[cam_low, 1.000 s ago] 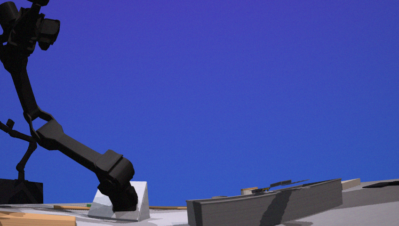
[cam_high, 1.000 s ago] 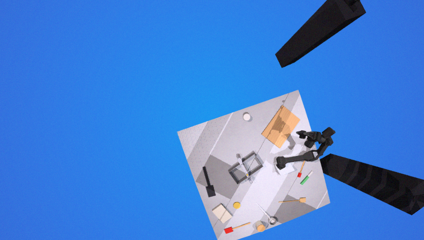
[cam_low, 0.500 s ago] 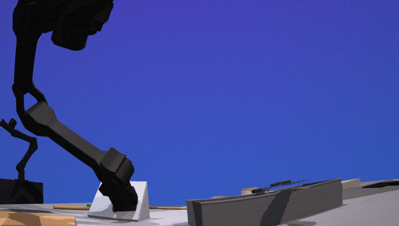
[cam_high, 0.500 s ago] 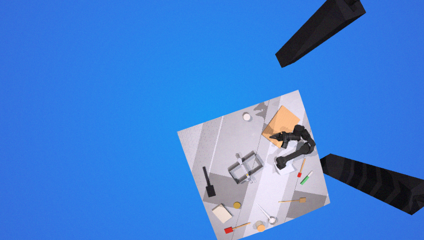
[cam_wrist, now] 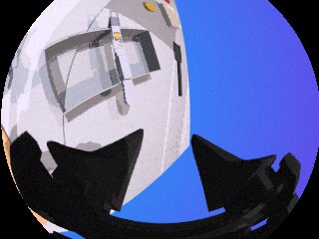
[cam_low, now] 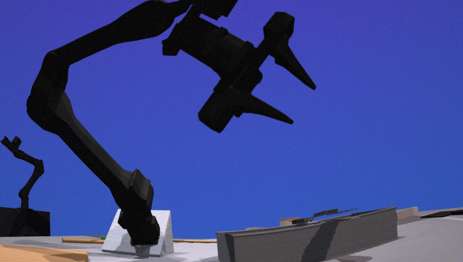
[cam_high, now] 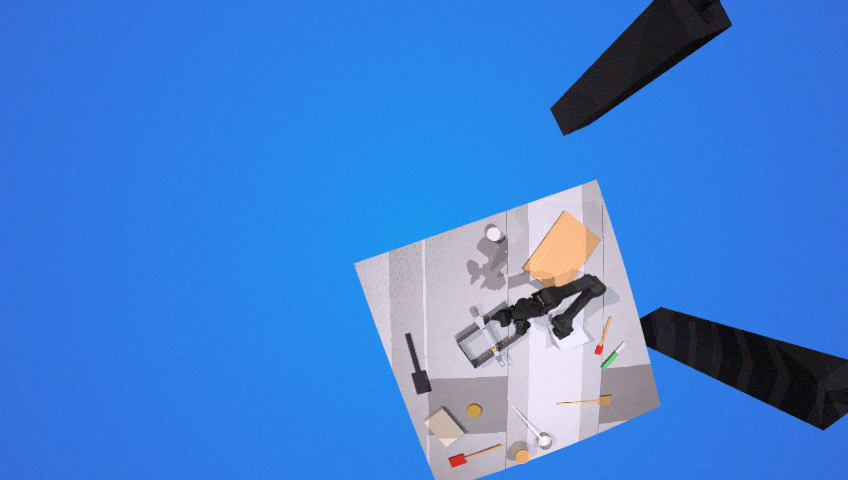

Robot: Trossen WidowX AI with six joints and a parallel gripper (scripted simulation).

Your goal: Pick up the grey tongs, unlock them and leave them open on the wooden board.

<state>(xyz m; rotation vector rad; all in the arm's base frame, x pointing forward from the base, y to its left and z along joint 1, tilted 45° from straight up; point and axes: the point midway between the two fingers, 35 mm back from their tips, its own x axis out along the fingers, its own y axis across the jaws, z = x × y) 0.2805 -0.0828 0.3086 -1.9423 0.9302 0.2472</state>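
Right now my gripper tip is 50 mm short of the yellow lock piece, 200 mm to the right of it and 150 mm above it. The rest, counted from my gripper tip: black spatula 430 mm ahead, 150 mm to the left, 210 mm below; then grey roasting tin 30 mm ahead, 150 mm to the left, 190 mm below; then wooden board 460 mm behind, 70 mm to the right, 210 mm below.
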